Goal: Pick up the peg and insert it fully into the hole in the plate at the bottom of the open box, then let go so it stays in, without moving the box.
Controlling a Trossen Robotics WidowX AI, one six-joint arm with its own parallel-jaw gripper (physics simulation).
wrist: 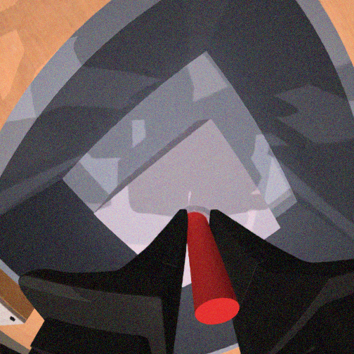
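The red peg point(209, 265) is between the two black fingers, its near end toward the camera and its far end pointing down at the plate. My gripper point(197, 215) is shut on the peg, inside the open box. The pale pinkish plate point(195, 165) lies on the bottom of the grey box point(180, 35). A grey rim of the hole shows just behind the fingertips, around the peg's far end. The rest of the hole and the peg's lower tip are hidden by the fingers and the peg, so how deep the tip sits cannot be told.
Dark box walls rise on all sides around the plate and the fingers. An orange-tan table top point(30, 30) shows beyond the box rim. A brown and white object point(12, 305) shows partly at the lower left, outside the box.
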